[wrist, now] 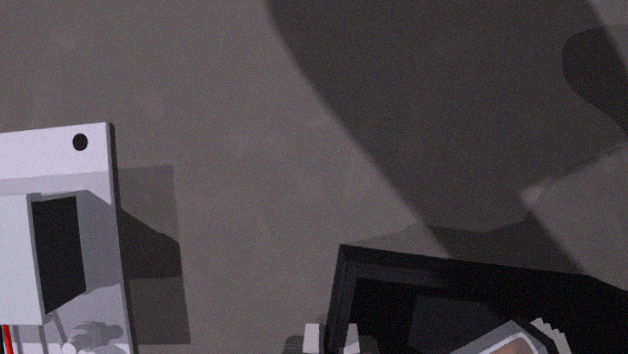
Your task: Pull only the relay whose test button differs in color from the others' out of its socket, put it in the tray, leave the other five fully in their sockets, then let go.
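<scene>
There is a relay panel (45, 160) here, and it sits 0.20 m from the lens.
</scene>
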